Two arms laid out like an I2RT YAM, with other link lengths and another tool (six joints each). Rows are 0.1 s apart.
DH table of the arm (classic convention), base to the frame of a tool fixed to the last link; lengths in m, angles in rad. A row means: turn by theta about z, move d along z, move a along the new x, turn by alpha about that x. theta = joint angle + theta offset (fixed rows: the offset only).
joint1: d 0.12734, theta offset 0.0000, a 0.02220, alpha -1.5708
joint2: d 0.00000, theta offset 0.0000, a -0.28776, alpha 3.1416
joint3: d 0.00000, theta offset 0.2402, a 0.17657, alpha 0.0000
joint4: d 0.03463, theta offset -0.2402, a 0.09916, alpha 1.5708
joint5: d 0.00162, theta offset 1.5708, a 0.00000, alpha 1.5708
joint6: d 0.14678, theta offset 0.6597, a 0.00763, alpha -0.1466
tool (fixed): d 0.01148, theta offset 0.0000, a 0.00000, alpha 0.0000
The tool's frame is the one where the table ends.
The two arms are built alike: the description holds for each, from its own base.
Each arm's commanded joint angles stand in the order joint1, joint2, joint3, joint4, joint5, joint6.
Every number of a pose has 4 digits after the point. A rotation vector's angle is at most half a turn.
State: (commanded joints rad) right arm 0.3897 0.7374 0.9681 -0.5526 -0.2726 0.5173; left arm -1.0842 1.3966 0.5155 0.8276 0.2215 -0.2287
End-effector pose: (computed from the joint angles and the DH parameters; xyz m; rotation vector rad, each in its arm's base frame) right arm 0.1848 0.0831 0.3124 -0.9982 1.6631 0.3809; left arm 0.1041 -0.3581 0.2854 0.1068 2.1100 -1.6301
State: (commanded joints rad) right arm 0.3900 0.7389 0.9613 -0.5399 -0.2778 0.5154; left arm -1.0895 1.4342 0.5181 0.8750 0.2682 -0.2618
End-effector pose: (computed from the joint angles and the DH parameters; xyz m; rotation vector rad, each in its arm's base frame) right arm 0.1855 0.0843 0.3125 -1.0021 1.6558 0.3837; left arm 0.0981 -0.3665 0.2856 0.1322 2.1279 -1.6906
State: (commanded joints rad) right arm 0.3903 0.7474 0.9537 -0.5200 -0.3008 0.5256; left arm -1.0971 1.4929 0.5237 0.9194 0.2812 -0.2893
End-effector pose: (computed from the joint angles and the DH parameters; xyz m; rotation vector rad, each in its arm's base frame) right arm 0.1862 0.0885 0.3130 -1.0068 1.6468 0.4117; left arm 0.0980 -0.3770 0.2783 0.1281 2.1577 -1.7124
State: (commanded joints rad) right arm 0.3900 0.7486 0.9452 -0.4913 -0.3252 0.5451; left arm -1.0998 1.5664 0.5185 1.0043 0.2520 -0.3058
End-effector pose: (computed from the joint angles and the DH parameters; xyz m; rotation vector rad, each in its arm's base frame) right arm 0.1861 0.0925 0.3165 -1.0010 1.6268 0.4439; left arm 0.1067 -0.3868 0.2707 0.0859 2.1509 -1.7111
